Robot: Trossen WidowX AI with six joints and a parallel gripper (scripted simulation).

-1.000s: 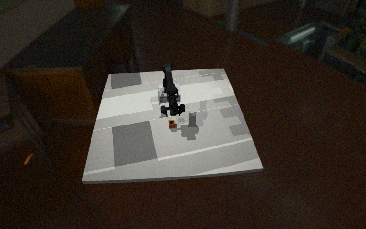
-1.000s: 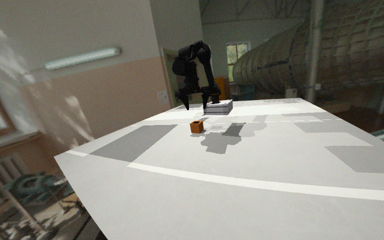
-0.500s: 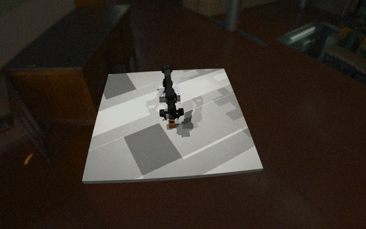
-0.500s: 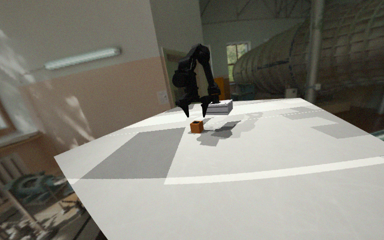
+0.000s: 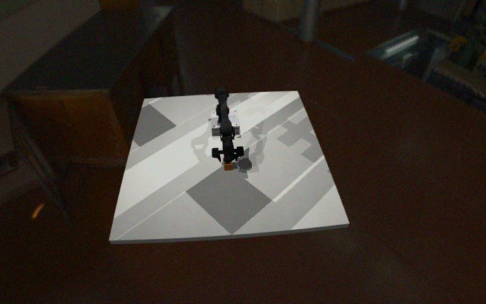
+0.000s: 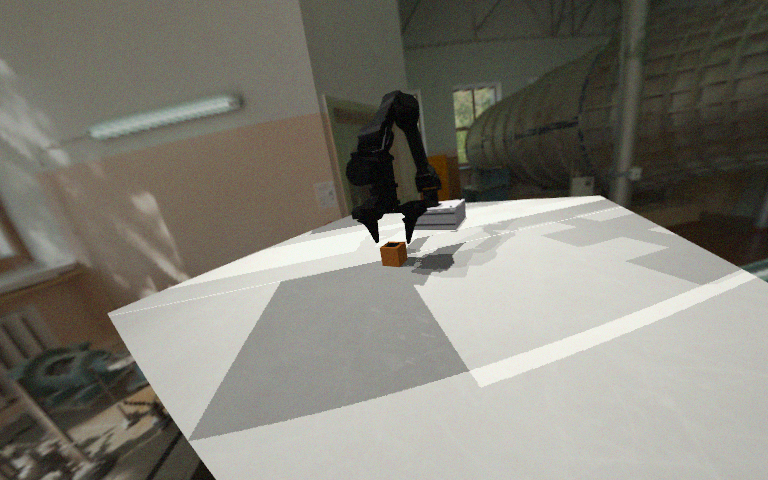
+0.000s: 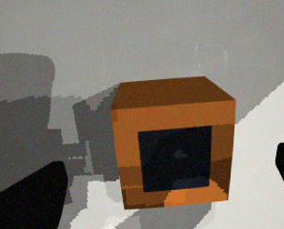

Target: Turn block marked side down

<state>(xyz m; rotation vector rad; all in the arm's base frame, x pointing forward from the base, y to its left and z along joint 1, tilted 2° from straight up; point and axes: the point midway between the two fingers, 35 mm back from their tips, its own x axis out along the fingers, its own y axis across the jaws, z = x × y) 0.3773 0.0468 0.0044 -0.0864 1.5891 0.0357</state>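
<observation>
Right now my gripper tip is 2 cm above the orange block.
</observation>
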